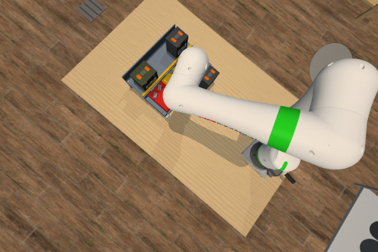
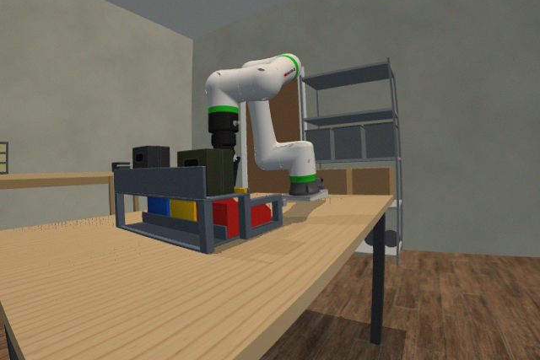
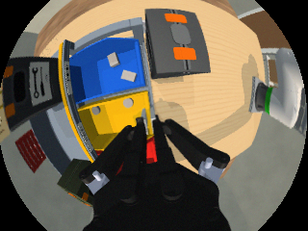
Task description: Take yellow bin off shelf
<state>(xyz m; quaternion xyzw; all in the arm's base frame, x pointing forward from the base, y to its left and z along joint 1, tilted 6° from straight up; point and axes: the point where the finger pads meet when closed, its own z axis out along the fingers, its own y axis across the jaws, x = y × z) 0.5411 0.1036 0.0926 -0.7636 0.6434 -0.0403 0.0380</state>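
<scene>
My gripper is now 8 cm short of the yellow open bin, 2 cm above it and 1 cm to the right of it. From my hand the other things lie so: red bin: 12 cm to the left, 6 cm ahead, 2 cm below; then blue bin: 10 cm to the right, 10 cm ahead, 2 cm below; then olive box: 16 cm ahead, 14 cm to the left, 9 cm above.
</scene>
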